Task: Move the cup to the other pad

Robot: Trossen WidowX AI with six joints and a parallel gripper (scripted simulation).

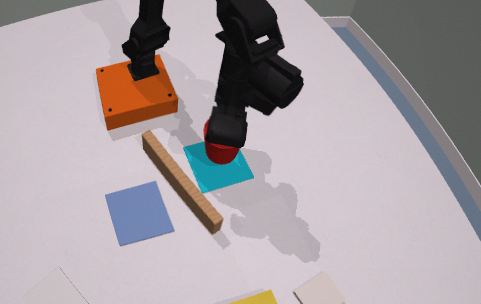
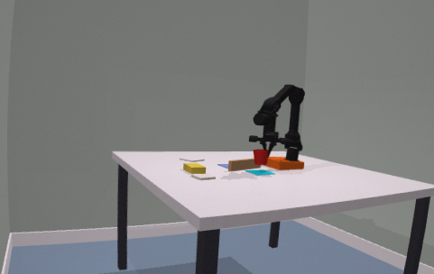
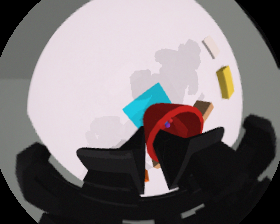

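The wooden bar lies 11 cm to the right of my gripper tip, 6 cm below it and 4 cm ahead of it. The rest, counted from my gripper tip: yellow block (33 cm ahead, 13 cm to the right, 6 cm below); red cup (2 cm to the right, 2 cm ahead); blue pad (21 cm to the right, 9 cm below, 6 cm ahead).
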